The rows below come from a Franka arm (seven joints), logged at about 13 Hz.
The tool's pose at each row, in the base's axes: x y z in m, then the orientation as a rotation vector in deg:
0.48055 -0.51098 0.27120 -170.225 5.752 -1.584
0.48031 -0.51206 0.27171 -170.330 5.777 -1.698
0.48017 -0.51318 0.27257 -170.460 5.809 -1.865
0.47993 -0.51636 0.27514 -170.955 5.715 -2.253
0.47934 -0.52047 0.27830 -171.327 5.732 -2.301
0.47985 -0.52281 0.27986 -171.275 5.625 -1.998
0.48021 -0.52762 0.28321 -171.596 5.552 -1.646
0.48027 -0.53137 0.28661 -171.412 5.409 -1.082
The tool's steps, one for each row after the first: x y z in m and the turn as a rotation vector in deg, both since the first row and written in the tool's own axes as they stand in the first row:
-0.00016 0.00099 -0.00069 -0.104 0.080 0.007
-0.00021 0.00196 -0.00173 -0.233 0.197 0.015
-0.00020 0.00467 -0.00480 -0.720 0.462 -0.085
-0.00047 0.00822 -0.00861 -1.092 0.503 -0.088
0.00022 0.01022 -0.01053 -1.039 0.295 -0.140
0.00096 0.01436 -0.01463 -1.361 0.065 -0.179
0.00132 0.01748 -0.01861 -1.181 -0.322 -0.236

